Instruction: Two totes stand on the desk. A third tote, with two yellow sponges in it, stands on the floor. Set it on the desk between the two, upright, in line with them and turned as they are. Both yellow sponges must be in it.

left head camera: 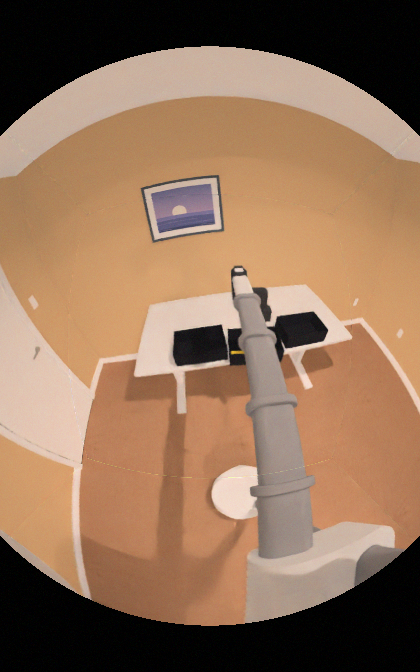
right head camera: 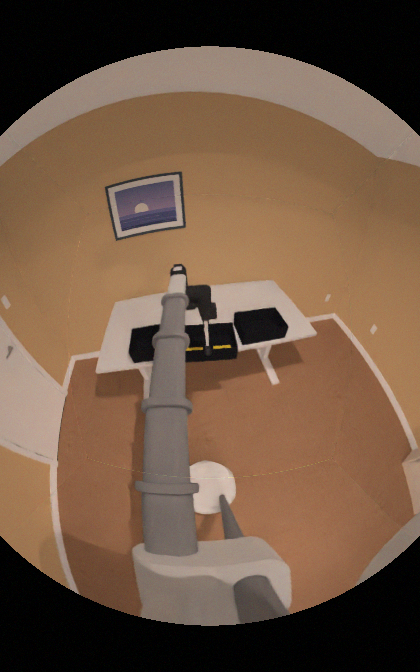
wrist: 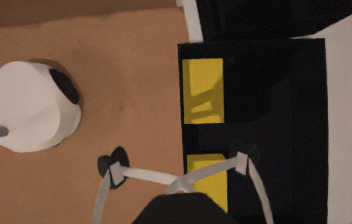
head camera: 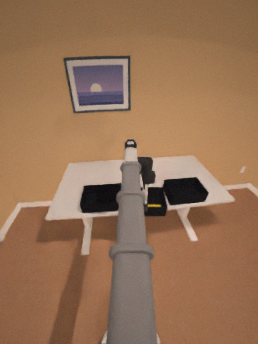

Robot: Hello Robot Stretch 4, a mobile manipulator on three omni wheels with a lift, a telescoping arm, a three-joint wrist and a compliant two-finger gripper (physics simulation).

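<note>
The black tote [head camera: 157,212] [left head camera: 237,361] [right head camera: 220,354] [wrist: 260,75] with the sponges stands upright at the desk's front edge, between the left tote [head camera: 100,202] [left head camera: 200,350] [right head camera: 142,345] and the right tote [head camera: 186,197] [left head camera: 302,335] [right head camera: 260,327] [wrist: 260,20]. Its front rim juts past the desk edge and is a little forward of the right tote's. One yellow sponge [right head camera: 221,346] [wrist: 202,90] and another yellow sponge [right head camera: 194,349] [wrist: 207,182] lie inside along its front wall. My gripper [right head camera: 208,350] [wrist: 178,155] is open above that wall, one fingertip on each side. The arm hides part of the left tote.
The white desk [head camera: 80,175] [left head camera: 160,320] [wrist: 340,100] stands before a wall with a picture [head camera: 97,84]. The gaps beside the middle tote look very narrow. My round white base [left head camera: 235,492] [right head camera: 212,487] [wrist: 35,107] is on the brown floor [wrist: 115,65].
</note>
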